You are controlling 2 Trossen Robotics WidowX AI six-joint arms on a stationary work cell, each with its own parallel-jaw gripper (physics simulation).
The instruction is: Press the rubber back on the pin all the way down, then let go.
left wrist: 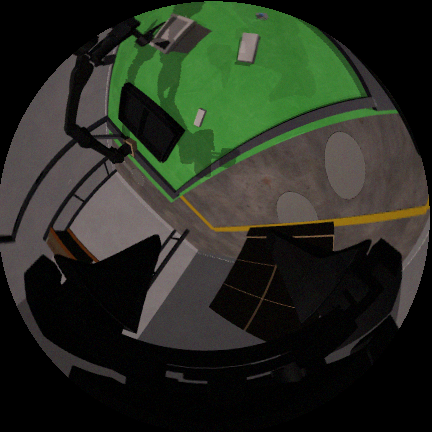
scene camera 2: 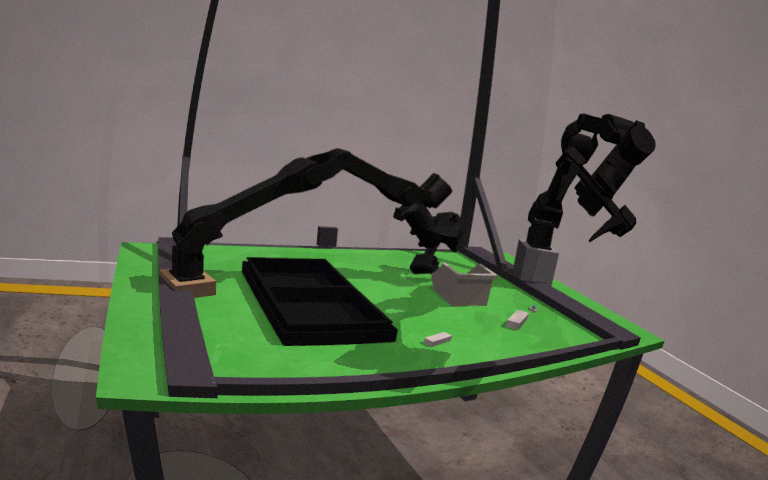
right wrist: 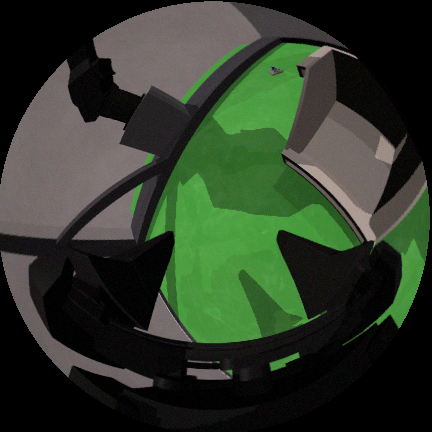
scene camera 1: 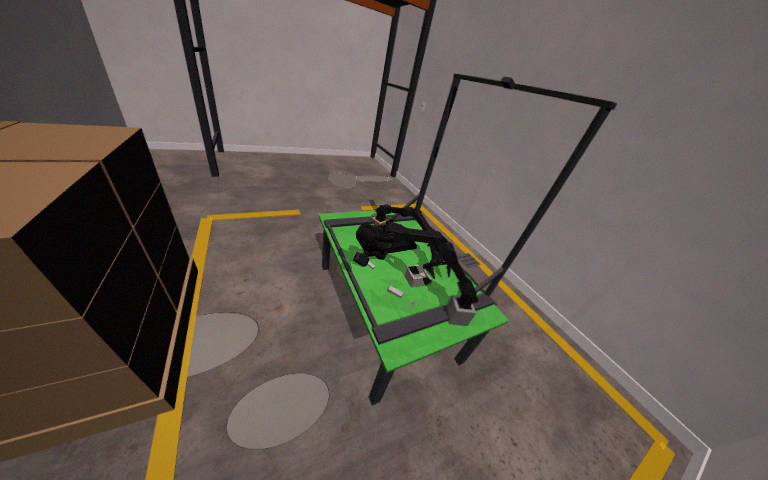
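Pixels of known places: left gripper, fingertip midpoint: (left wrist: pixel 213 237) (scene camera 2: pixel 573 221) (scene camera 1: pixel 360 246); right gripper, fingertip midpoint: (scene camera 2: pixel 449 265) (right wrist: pixel 227 236) (scene camera 1: pixel 441 278); left arm's base, link origin: (scene camera 2: pixel 538 245) (right wrist: pixel 134 110) (scene camera 1: pixel 463 303); right arm's base, link origin: (left wrist: pixel 127 147) (scene camera 2: pixel 186 275) (scene camera 1: pixel 380 219).
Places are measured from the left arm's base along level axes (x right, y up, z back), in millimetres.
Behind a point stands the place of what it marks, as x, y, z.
The pin with its rubber back (scene camera 1: pixel 412 303) @[-232, -104, -52] (scene camera 2: pixel 532 309) @[-227, -106, -51] (left wrist: pixel 262 16) (right wrist: pixel 275 71) @[-225, -106, -54] is a tiny grey and blue thing on the green table, beside a white block. It is too small to tell the back from the pin or how far down the back sits. My left gripper (left wrist: pixel 213 237) @[-549, 169, -120] is open and empty, high in the air and well away from the pin. My right gripper (right wrist: pixel 227 236) @[-38, -77, -247] is open and empty, low over the table beside the grey bin; in scene camera 2 its fingertips are partly hidden.
The grey bin (scene camera 1: pixel 417 277) @[-209, -32, -178] (scene camera 2: pixel 464 289) @[-251, -68, -235] (right wrist: pixel 315 102) stands near my right gripper. One white block (scene camera 2: pixel 516 319) @[-344, -91, -123] (left wrist: pixel 248 48) @[-331, -91, -114] lies beside the pin, a smaller one (scene camera 2: pixel 437 339) @[-479, -96, -307] (left wrist: pixel 199 117) @[-466, -97, -300] nearer the black tray (scene camera 2: pixel 339 333) @[-536, -85, -481]. A dark rail (scene camera 2: pixel 351 384) @[-702, -92, -449] borders the table.
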